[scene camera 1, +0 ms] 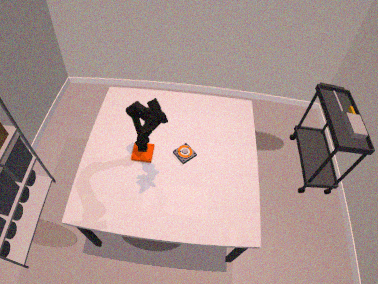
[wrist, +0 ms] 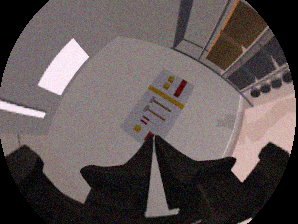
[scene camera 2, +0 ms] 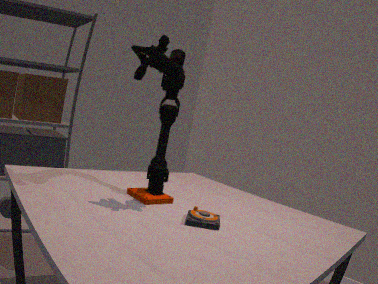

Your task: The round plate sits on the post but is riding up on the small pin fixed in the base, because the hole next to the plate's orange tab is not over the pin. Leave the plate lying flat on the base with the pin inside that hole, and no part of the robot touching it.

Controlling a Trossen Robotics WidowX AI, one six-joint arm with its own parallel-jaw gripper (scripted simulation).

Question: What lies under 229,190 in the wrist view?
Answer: The gripper.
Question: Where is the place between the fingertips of the gripper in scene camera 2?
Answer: At 131,46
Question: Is the gripper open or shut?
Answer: Shut.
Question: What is the gripper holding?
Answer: Nothing.
